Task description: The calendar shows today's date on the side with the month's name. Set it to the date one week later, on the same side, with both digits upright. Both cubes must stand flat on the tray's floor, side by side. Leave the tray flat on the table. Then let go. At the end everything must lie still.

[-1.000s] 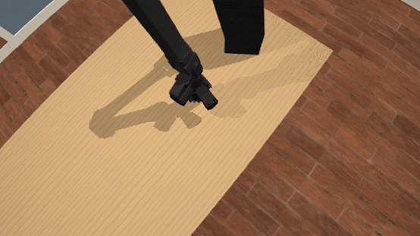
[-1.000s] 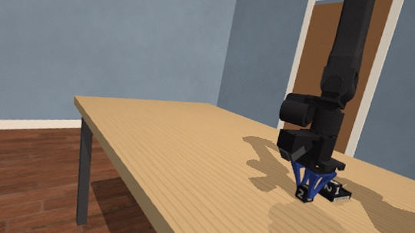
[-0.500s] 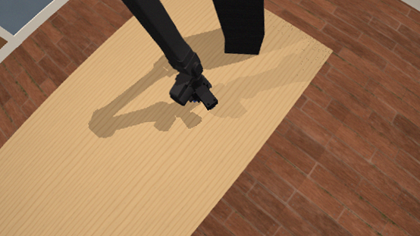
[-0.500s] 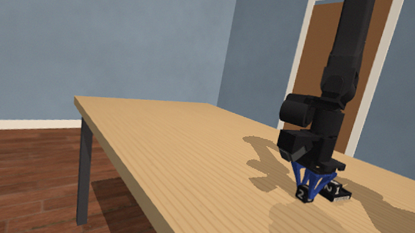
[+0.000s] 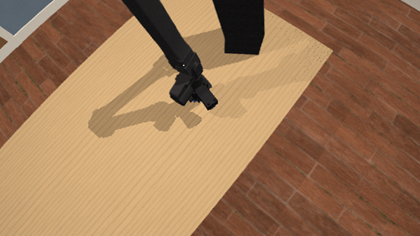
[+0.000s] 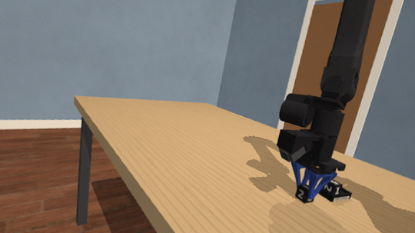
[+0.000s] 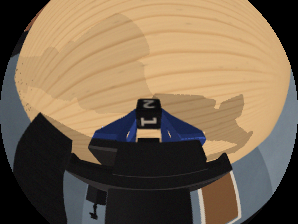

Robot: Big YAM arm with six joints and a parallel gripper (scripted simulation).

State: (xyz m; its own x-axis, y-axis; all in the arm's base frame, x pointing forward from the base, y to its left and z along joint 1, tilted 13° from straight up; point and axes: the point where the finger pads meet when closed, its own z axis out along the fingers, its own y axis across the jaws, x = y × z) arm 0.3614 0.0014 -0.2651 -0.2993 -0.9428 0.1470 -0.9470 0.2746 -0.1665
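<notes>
The black date cube lies right at my hand. The rest, counted from my hand: black tray 10 cm to the right, 3 cm behind, 1 cm below; then black cube 9 cm to the right, 3 cm behind.
</notes>
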